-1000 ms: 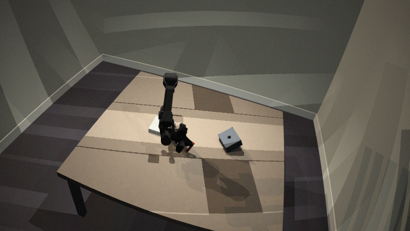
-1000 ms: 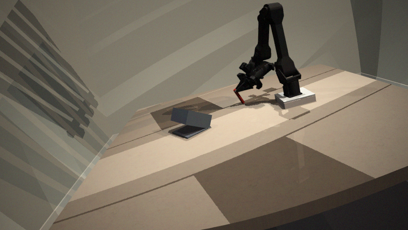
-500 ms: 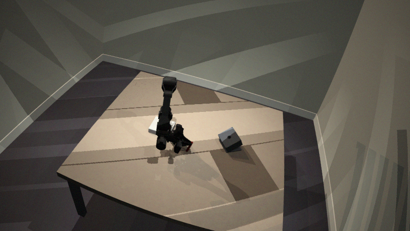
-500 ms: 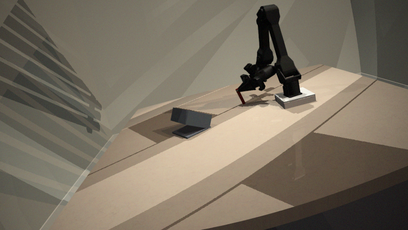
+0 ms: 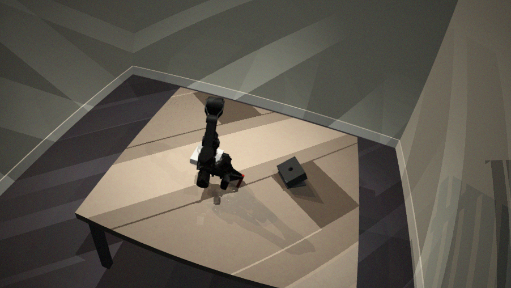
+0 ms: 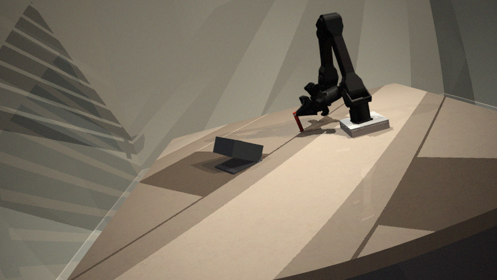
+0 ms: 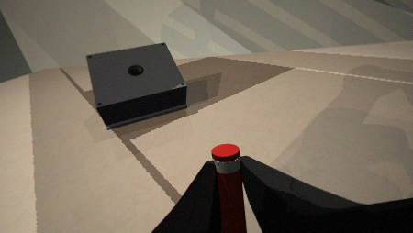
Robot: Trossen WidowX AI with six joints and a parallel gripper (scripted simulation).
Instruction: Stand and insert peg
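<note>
The red peg lies 10 mm below my gripper tip. From my gripper tip the other things lie so: dark flat foot 260 mm ahead, 140 mm to the left, 70 mm below; then sloped panel 250 mm ahead, 130 mm to the left, 20 mm below.
</note>
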